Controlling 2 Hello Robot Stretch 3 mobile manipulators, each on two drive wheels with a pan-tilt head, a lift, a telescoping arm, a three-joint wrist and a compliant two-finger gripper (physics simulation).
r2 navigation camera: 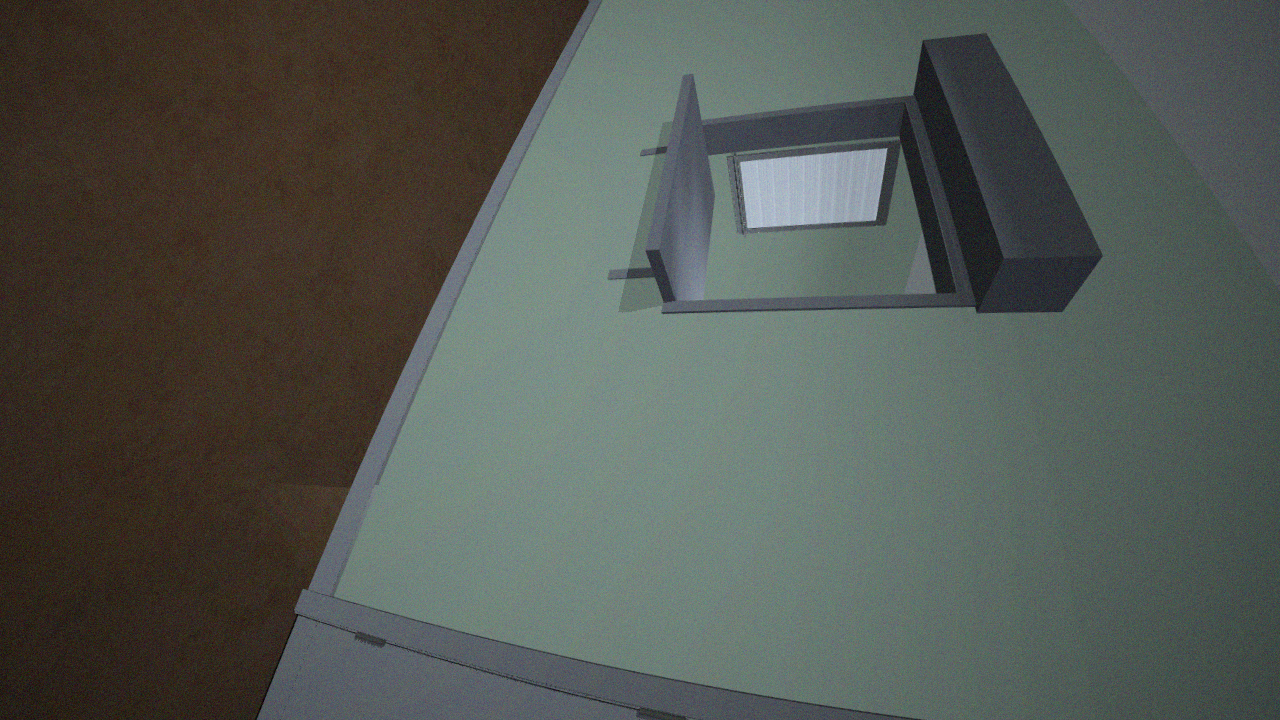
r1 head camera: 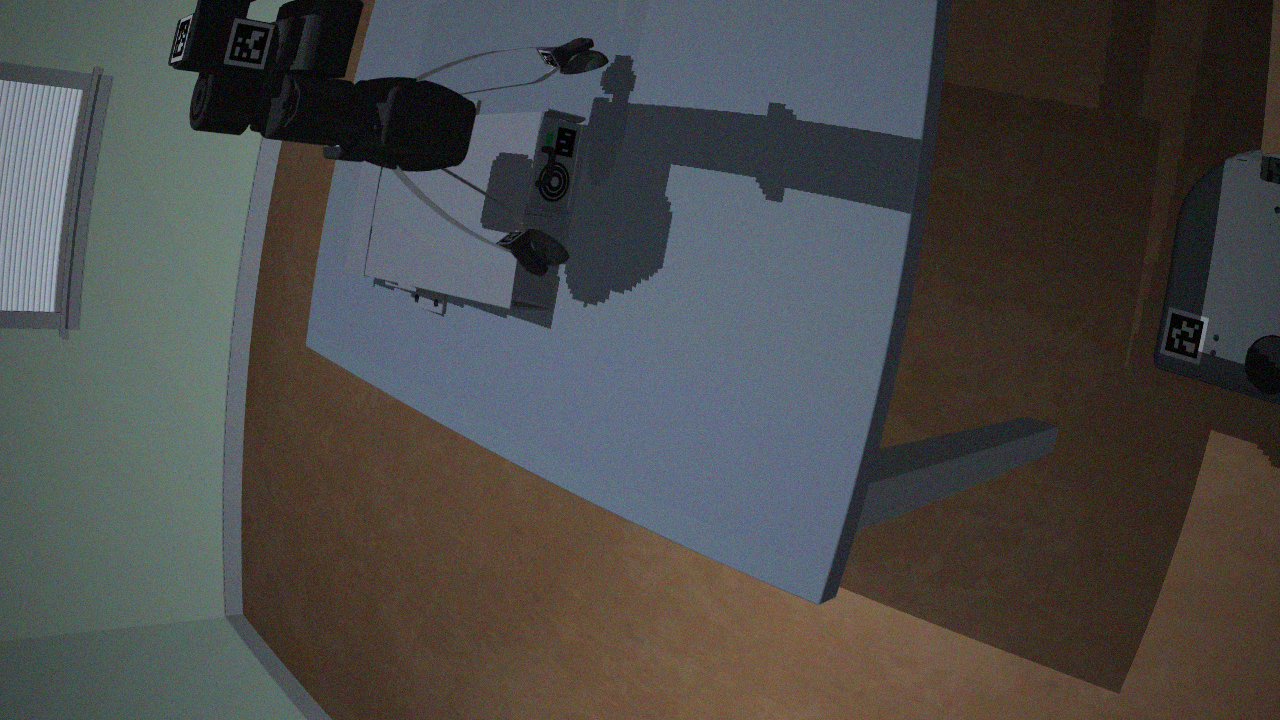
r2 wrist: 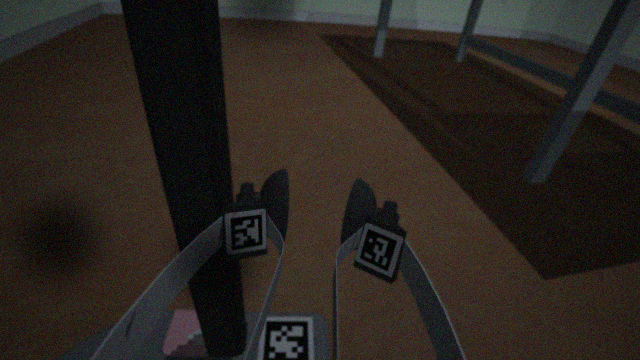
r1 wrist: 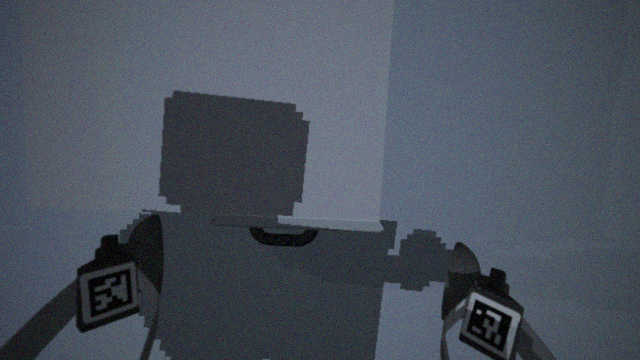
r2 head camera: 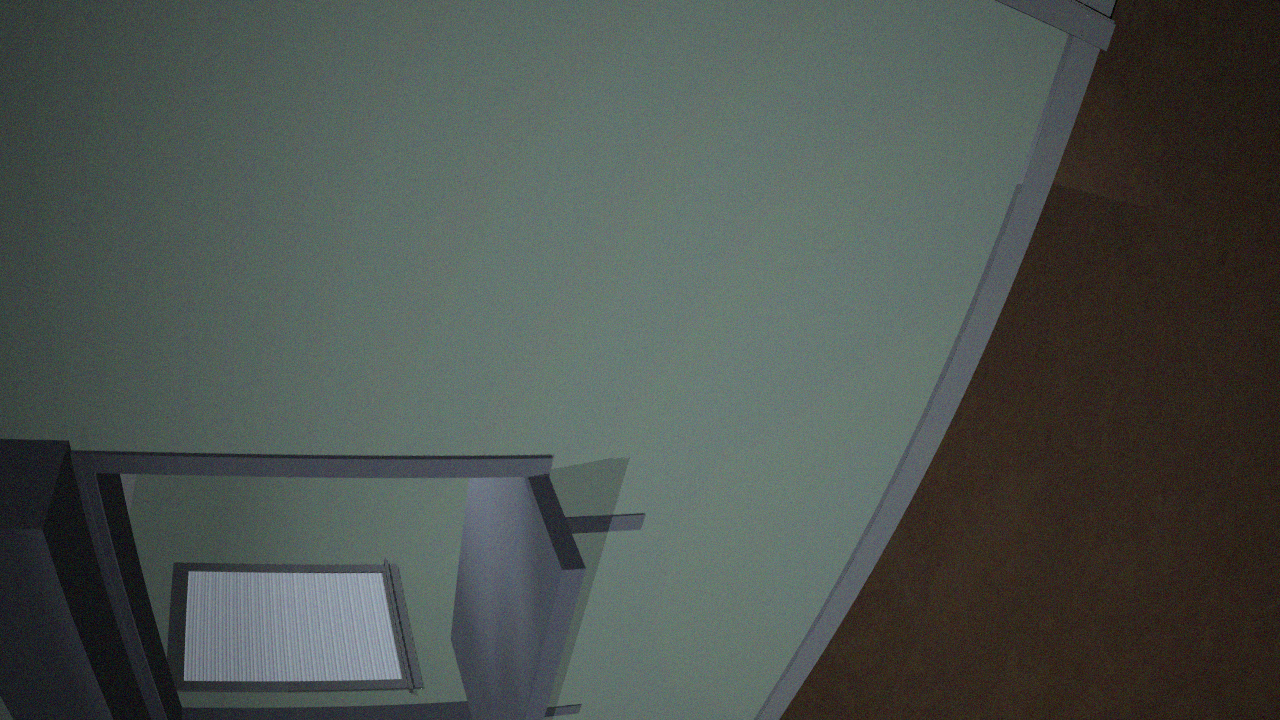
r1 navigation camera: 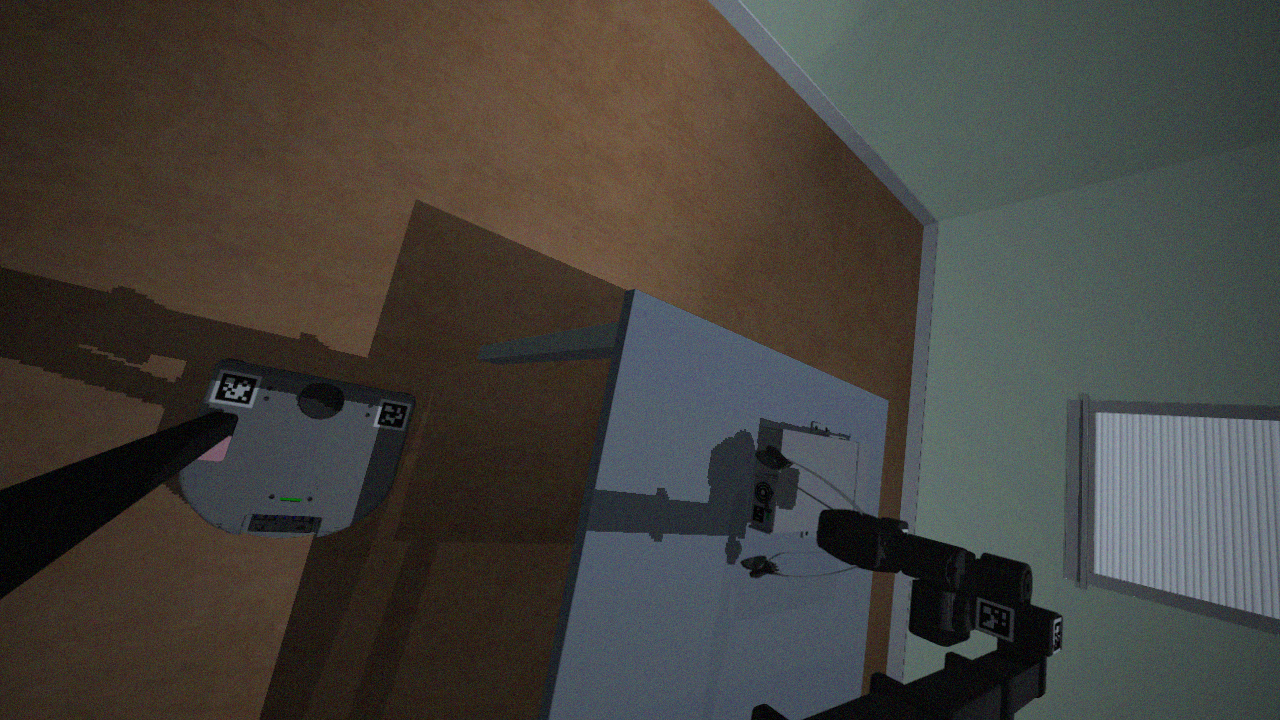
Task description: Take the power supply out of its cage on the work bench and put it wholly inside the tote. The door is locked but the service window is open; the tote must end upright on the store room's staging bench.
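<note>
The power supply [r1 head camera: 556, 204] [r1 navigation camera: 762, 492] shows its face, with a round fan grille and a dark handle, at the open end of the pale cage [r1 head camera: 438, 223] [r1 navigation camera: 819, 465] on the work bench [r1 head camera: 716, 358] [r1 navigation camera: 680, 376]. In the r1 wrist view the cage top [r1 wrist: 345, 125] shows, with the dark handle [r1 wrist: 283, 242] at its edge. My r1 gripper [r1 head camera: 554, 154] [r1 navigation camera: 767, 510] [r1 wrist: 306, 257] is open and empty above that end, fingers apart on both sides. My r2 gripper [r2 wrist: 321, 202] is open and empty above the floor. The tote does not show.
The service window [r2 head camera: 313, 465] [r2 navigation camera: 805, 303] is in the green wall near r2, with a shelf-like panel [r2 head camera: 510, 591] [r2 navigation camera: 684, 188] at its opening. A hinged door [r2 navigation camera: 358, 680] is at lower left. Table legs [r2 wrist: 570, 110] stand right of r2's gripper; r2's mast [r2 wrist: 185, 110] is left.
</note>
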